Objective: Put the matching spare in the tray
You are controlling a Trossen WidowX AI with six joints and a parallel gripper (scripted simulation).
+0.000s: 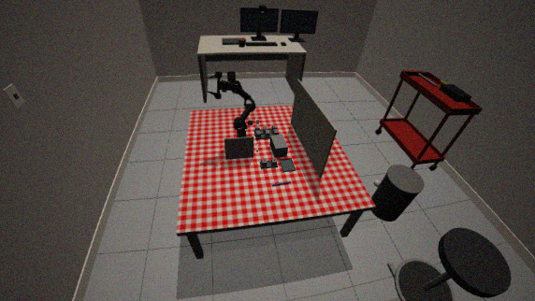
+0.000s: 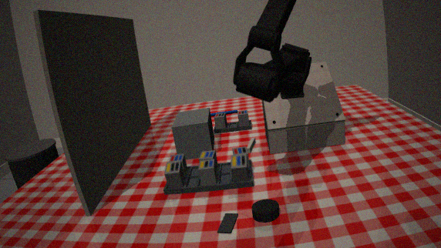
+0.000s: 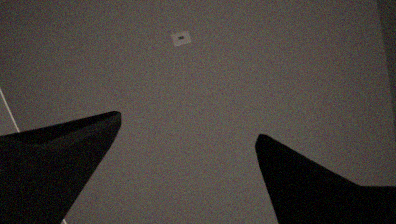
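Right now my gripper tip is 49 cm above the spare, 38 cm short of it and 4 cm to the right of it. From my gripper tip the other things lie so: black puck (52 cm below, 33 cm ahead, 24 cm to the left); then dark rack (52 cm below, 46 cm ahead, 7 cm to the left); then grey mounted unit (52 cm ahead, 48 cm below, 13 cm to the right).
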